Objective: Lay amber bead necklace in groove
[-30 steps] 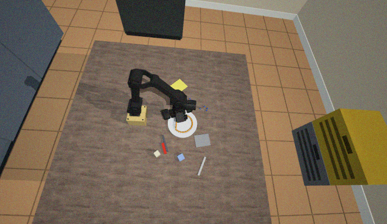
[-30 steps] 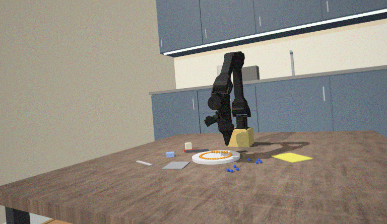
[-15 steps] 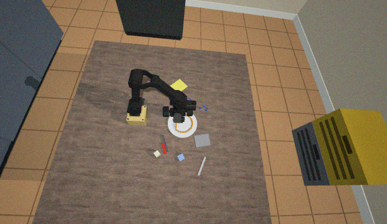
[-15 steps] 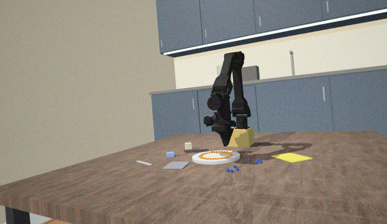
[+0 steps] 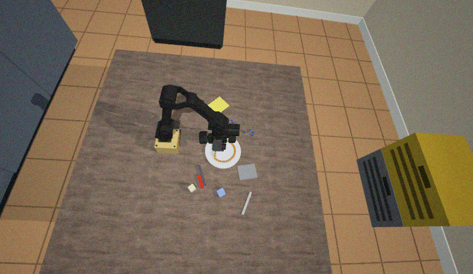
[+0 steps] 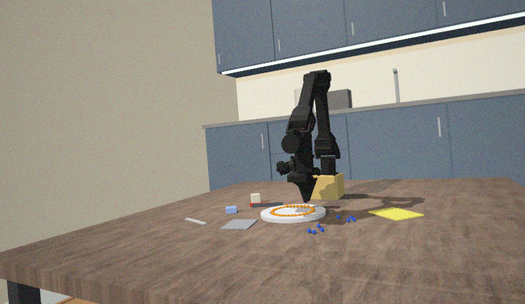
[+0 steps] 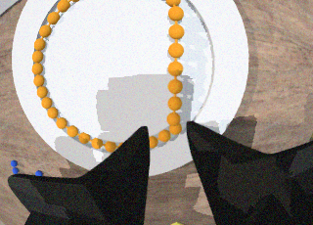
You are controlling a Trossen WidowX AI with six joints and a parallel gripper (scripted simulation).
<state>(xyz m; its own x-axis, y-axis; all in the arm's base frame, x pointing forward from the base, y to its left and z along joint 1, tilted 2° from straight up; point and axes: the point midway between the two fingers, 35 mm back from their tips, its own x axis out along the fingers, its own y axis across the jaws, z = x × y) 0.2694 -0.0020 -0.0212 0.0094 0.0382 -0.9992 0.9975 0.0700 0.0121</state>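
The red stick lies 19 cm to the right of my gripper tip, 8 cm behind it and 3 cm below it. From my gripper tip the other things lie so: yellow sheet (26 cm to the left, 3 cm below, 1 cm behind); then light blue cube (26 cm to the right, 3 cm ahead, 2 cm below); then grey square tile (17 cm ahead, 15 cm to the right, 3 cm below).
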